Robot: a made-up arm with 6 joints. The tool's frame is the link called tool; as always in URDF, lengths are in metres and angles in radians.
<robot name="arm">
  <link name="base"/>
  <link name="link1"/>
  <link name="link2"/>
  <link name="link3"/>
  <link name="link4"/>
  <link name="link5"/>
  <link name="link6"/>
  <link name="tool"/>
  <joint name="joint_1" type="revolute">
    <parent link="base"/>
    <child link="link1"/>
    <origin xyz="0 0 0.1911" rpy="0 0 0"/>
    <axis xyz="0 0 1"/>
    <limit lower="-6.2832" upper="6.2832"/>
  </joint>
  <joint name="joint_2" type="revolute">
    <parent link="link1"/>
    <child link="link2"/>
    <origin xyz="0 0.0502 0" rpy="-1.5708 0 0"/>
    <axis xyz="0 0 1"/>
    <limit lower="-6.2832" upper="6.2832"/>
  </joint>
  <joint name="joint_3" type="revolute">
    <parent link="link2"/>
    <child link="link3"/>
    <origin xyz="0 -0.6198 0" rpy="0 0 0"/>
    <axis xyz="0 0 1"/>
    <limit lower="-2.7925" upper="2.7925"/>
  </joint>
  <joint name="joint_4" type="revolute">
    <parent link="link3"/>
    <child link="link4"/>
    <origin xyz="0 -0.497 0" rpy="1.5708 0 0"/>
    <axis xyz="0 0 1"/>
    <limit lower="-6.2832" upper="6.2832"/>
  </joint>
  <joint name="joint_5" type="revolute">
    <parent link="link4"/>
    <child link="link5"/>
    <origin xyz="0 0 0" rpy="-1.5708 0 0"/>
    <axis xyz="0 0 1"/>
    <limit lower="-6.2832" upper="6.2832"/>
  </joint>
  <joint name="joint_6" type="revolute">
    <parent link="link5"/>
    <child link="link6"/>
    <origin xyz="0 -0.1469 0" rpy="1.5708 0 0"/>
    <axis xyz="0 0 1"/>
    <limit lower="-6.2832" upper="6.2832"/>
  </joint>
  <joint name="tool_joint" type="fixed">
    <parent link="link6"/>
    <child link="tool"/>
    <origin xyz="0 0 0" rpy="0 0 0"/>
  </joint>
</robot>
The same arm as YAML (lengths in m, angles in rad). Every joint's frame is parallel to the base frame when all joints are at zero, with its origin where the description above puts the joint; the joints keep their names.
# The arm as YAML. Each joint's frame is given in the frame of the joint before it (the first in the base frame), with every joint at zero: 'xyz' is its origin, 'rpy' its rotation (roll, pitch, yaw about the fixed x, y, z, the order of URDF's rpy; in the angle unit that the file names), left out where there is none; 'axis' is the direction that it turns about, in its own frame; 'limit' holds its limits. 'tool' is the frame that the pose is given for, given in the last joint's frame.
units:
  length: m
  angle: rad
joints:
  - name: joint_1
    type: revolute
    origin:
      xyz: [0.0, 0.0, 0.1911]
    axis: [0.0, 0.0, 1.0]
    limit:
      lower: -6.2832
      upper: 6.2832
  - name: joint_2
    type: revolute
    origin:
      xyz: [0.0, 0.0502, 0.0]
    axis: [0.0, 1.0, 0.0]
    limit:
      lower: -6.2832
      upper: 6.2832
  - name: joint_3
    type: revolute
    origin:
      xyz: [0.0, 0.0, 0.6198]
    axis: [0.0, 1.0, 0.0]
    limit:
      lower: -2.7925
      upper: 2.7925
  - name: joint_4
    type: revolute
    origin:
      xyz: [0.0, 0.0, 0.497]
    axis: [0.0, 0.0, 1.0]
    limit:
      lower: -6.2832
      upper: 6.2832
  - name: joint_5
    type: revolute
    origin:
      xyz: [0.0, 0.0, 0.0]
    axis: [0.0, 1.0, 0.0]
    limit:
      lower: -6.2832
      upper: 6.2832
  - name: joint_6
    type: revolute
    origin:
      xyz: [0.0, 0.0, 0.1469]
    axis: [0.0, 0.0, 1.0]
    limit:
      lower: -6.2832
      upper: 6.2832
tool:
  origin:
    xyz: [0.0, 0.0, 0.0]

